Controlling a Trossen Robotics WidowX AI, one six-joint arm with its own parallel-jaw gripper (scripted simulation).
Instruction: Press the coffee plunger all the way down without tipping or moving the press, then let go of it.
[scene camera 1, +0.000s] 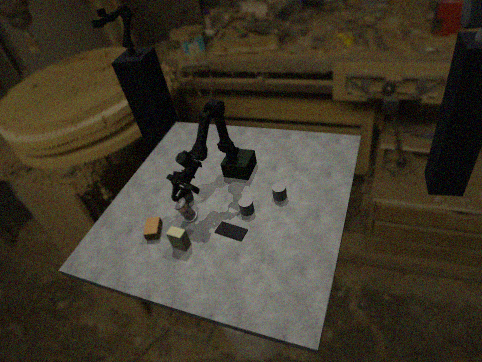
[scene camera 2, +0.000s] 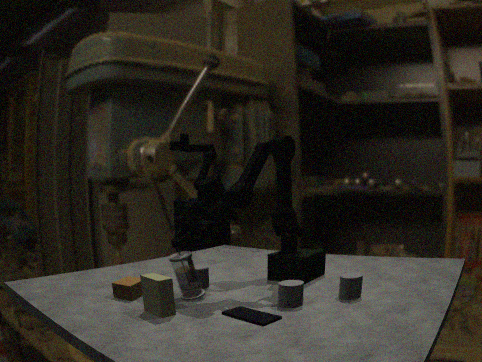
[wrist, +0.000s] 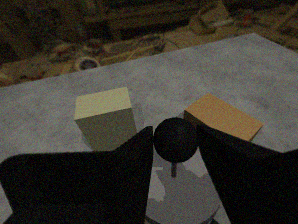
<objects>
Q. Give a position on a coffee press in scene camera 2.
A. At 185, 272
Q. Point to my gripper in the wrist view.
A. At 174, 131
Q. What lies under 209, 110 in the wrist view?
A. An orange block.
</objects>
